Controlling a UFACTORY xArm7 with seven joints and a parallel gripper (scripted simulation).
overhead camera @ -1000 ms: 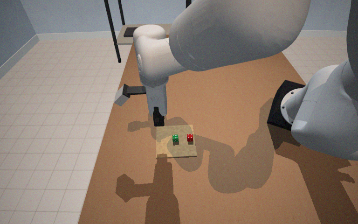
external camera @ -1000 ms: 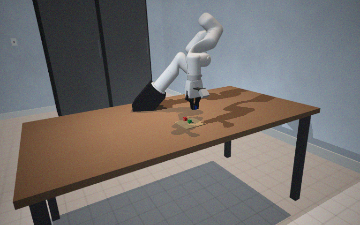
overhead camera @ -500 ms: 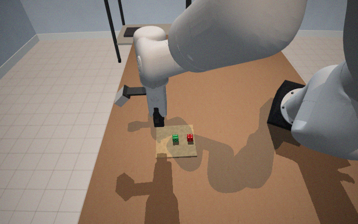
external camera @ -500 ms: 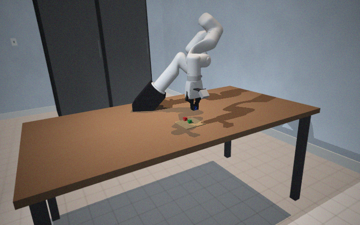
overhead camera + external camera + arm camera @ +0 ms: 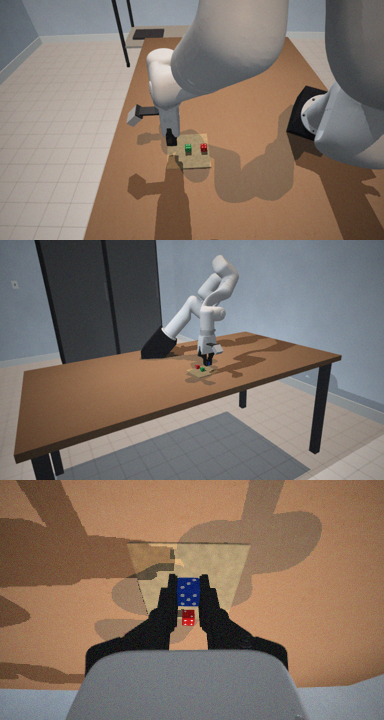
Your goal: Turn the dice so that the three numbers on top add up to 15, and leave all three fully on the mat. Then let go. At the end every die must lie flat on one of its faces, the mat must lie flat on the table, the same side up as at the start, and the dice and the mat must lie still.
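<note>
The green die lies 6 cm below my hand, 5 cm behind it and 2 cm to the right of it. Round my hand: blue die (1 cm below); then tan mat (7 cm below, 5 cm behind, 2 cm to the right); then red die (10 cm behind, 6 cm below, 3 cm to the right).
</note>
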